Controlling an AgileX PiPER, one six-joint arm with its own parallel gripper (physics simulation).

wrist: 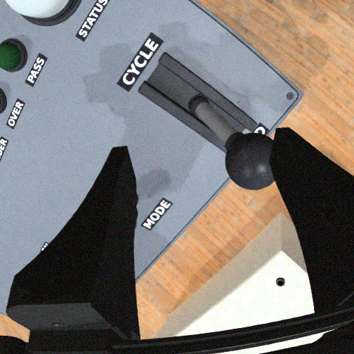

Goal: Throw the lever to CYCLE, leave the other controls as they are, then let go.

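The lever's black ball knob (251, 161) sits at the end of a grey shaft (216, 120) that rises from a dark slotted guide (167, 82). The shaft leans toward the lower-right end of the guide, by the partly hidden HOLD label, away from the CYCLE label (140, 62). My gripper (202, 153) is open, its fingers wide apart. The knob is between them, right up against the right finger in the view, with a wide gap to the left finger. Whether it touches the right finger is hard to tell.
The grey panel (165, 125) carries a green PASS lamp (10, 55), a white dome (37, 6) under STATUS and a MODE label (157, 214). The left finger hides the panel's lower part. A cream block (245, 295) with a small hole stands on the wooden table (325, 55) at lower right.
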